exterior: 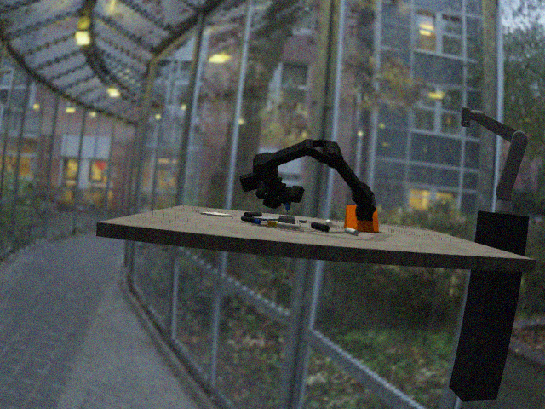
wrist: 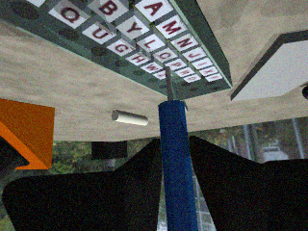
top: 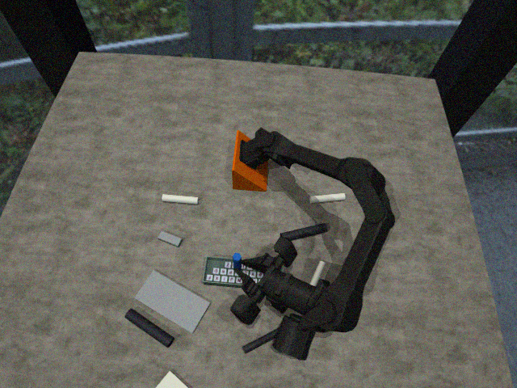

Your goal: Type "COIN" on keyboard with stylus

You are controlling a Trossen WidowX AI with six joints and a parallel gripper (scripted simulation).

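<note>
Right now my gripper tip is 180 mm to the right of the yellow-tipped marker, 70 mm above it and 30 mm short of it. Round my gripper tip: stylus tip: 50 mm below; blue-capped pen: 120 mm ahead, 110 mm to the left, 70 mm below; blue stylus: 10 mm below.
</note>
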